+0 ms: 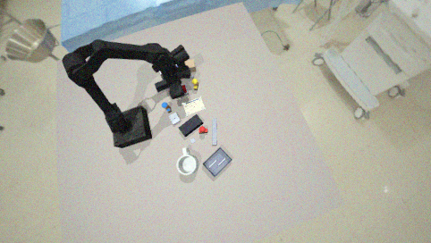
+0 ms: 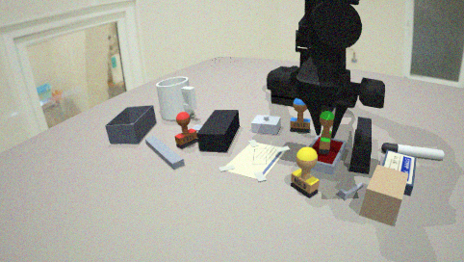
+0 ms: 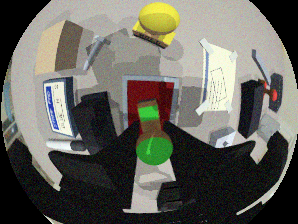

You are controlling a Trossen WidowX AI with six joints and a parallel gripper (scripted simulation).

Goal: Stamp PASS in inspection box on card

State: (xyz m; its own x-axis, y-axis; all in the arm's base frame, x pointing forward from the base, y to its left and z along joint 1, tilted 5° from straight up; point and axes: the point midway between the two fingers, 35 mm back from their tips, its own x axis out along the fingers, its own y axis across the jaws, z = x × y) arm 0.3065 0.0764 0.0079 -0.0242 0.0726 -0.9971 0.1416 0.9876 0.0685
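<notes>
Right now the green-knobbed stamp is right at my gripper tip. The rest, counted from my gripper tip: red ink pad 4 cm below; then yellow-knobbed stamp 9 cm ahead, 2 cm to the right, 2 cm below; then black stapler-like bar 4 cm behind, 7 cm to the left, 3 cm below.
</notes>
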